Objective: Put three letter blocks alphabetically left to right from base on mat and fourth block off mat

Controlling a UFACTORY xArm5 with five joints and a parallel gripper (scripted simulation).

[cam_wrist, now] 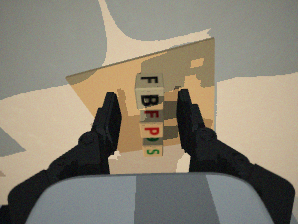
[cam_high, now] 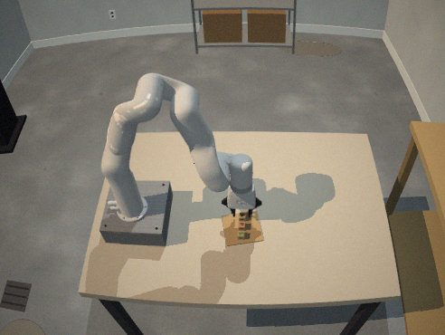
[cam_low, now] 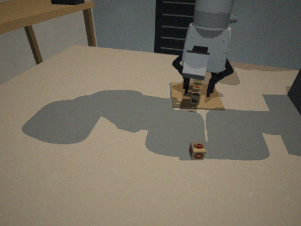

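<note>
Right now the tan mat is 40 mm to the right of my hand and 50 mm below it. From my hand the other things lie so: green-marked block: 10 mm behind, 80 mm to the right, 30 mm below; red-marked block: 10 mm ahead, 190 mm to the left, 40 mm below.
</note>
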